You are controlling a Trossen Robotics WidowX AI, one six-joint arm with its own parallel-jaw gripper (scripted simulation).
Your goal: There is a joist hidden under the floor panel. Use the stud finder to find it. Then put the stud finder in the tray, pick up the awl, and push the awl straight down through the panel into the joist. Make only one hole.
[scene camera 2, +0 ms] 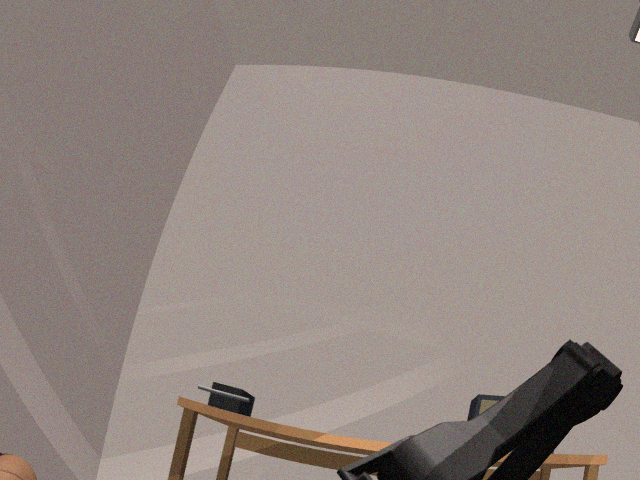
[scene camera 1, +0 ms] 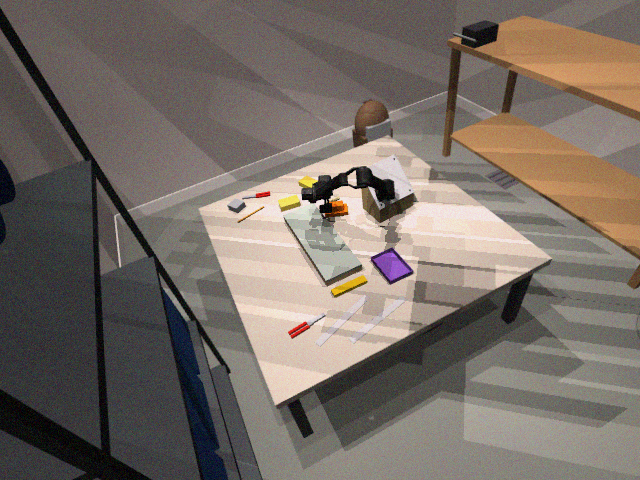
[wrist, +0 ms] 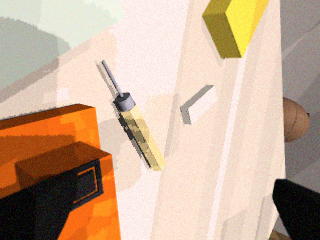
Scene:
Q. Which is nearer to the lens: the orange stud finder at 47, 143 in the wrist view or the awl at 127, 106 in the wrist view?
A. The orange stud finder.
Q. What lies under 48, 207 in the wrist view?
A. My gripper.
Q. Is my gripper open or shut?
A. Open.

